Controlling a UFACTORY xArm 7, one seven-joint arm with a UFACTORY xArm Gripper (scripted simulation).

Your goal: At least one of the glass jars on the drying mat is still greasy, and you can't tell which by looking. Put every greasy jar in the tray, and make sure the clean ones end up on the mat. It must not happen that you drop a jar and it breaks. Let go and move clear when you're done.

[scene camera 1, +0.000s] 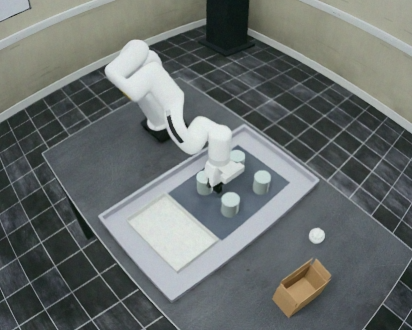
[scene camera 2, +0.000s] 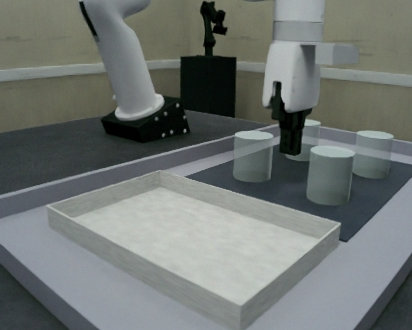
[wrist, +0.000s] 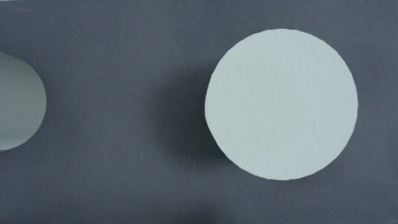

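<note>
Visible in the scene: a white tray point(scene camera 2: 213, 239), a cardboard box point(scene camera 1: 306, 280), a glass jar point(scene camera 2: 252, 149) and another glass jar point(scene camera 2: 373, 150). The tray also appears in scene camera 1 point(scene camera 1: 169, 230); in the wrist view the tray is out of frame. The box is out of frame in scene camera 2.
</note>
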